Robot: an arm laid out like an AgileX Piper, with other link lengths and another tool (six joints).
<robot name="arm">
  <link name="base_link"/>
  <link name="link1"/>
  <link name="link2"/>
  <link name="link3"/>
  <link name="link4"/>
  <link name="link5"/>
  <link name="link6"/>
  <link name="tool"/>
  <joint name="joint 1" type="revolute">
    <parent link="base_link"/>
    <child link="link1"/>
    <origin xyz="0 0 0.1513" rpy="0 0 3.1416"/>
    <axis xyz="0 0 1"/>
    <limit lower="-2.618" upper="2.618"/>
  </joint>
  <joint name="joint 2" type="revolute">
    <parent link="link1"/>
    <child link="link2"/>
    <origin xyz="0 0 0" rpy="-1.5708 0 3.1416"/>
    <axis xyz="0 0 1"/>
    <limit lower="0" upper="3.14"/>
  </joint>
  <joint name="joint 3" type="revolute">
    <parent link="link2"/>
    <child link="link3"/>
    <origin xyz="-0.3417 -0.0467 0" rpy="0 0 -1.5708"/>
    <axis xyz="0 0 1"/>
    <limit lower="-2.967" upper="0"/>
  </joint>
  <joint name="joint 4" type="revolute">
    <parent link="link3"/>
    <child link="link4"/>
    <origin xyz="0.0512 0.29 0" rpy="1.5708 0 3.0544"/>
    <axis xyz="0 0 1"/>
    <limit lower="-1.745" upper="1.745"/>
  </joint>
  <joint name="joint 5" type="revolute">
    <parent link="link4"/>
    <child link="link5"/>
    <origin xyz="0 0 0" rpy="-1.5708 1.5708 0"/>
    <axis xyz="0 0 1"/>
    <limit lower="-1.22" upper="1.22"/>
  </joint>
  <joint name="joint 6" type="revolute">
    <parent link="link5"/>
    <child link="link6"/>
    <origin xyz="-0.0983 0 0" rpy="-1.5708 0 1.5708"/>
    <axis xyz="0 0 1"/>
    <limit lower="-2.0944" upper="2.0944"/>
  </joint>
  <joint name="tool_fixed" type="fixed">
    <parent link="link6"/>
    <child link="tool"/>
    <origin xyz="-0.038 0.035 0.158" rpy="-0.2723 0 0.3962"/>
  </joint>
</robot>
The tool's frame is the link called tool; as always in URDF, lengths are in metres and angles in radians.
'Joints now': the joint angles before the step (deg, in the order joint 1, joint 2, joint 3, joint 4, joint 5, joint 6). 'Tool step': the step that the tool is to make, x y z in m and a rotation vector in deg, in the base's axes. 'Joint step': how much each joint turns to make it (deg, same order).
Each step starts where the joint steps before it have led.
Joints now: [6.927 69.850 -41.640 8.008 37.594 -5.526]
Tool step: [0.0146 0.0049 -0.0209 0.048 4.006 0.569]
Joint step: [-0.007 6.730 -2.320 1.284 -0.321 -1.325]
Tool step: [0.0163 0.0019 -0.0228 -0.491 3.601 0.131]
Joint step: [0.000 6.923 -2.628 0.146 -0.638 -0.322]
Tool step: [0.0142 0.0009 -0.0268 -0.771 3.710 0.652]
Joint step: [0.002 7.013 -2.582 0.000 -0.587 -0.779]
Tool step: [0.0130 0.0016 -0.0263 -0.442 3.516 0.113]
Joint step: [0.003 6.705 -2.999 0.062 -0.148 -0.175]
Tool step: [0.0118 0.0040 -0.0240 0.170 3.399 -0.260]
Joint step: [0.001 6.232 -3.558 0.699 0.701 -0.114]
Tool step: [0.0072 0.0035 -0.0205 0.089 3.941 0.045]
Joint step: [0.005 5.565 -3.933 0.383 2.308 -0.002]
